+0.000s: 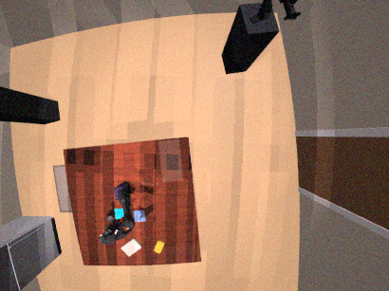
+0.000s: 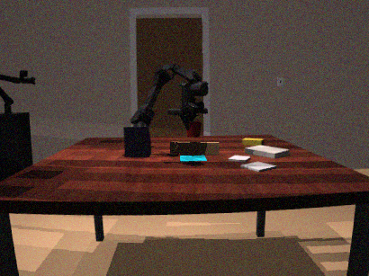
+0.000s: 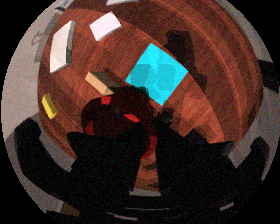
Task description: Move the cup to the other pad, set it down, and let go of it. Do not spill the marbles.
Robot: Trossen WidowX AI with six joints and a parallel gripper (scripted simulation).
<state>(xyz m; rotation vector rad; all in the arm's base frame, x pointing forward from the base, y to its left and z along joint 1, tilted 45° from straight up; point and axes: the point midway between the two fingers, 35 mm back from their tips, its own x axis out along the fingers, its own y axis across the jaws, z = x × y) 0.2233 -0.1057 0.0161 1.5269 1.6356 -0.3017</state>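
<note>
Right now my gripper tip is 130 mm above the cyan pad, 60 mm to the left of it and 10 mm short of it. The rest, counted from my gripper tip: light blue pad 130 mm to the left, 130 mm below, 60 mm ahead; then red cup 30 mm ahead, 10 mm to the left; then tan bar 100 mm below, 30 mm to the left, 30 mm ahead.
</note>
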